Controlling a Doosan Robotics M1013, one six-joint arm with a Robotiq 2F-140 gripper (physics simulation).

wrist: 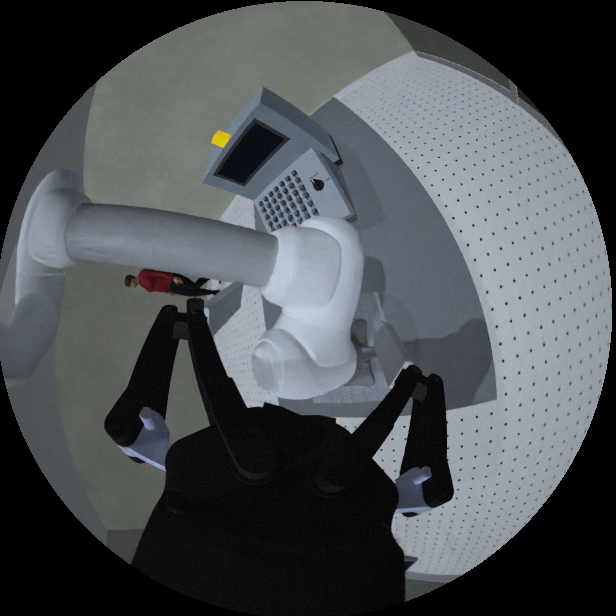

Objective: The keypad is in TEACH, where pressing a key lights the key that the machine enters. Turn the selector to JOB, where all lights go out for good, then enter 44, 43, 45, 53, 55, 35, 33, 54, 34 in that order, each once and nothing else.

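A grey control console [281, 158] stands far off, tilted in the wrist view, upper centre. It has a dark screen [249, 152], a yellow tag [220, 138], a keypad [285, 202] of small dark keys and a black selector knob [316, 183] to the keypad's right. No key looks lit. The keypad's lower edge is hidden by my own arm. My gripper [295, 350] is open and empty, its black fingers spread wide at left [172, 367] and right [422, 425], far from the console.
My own grey and white arm link [172, 241] and elbow joint [313, 304] cross the middle of the view, in front of the console. A white perforated table surface [505, 287] fills the right. A small figure in red [155, 281] lies far off at left.
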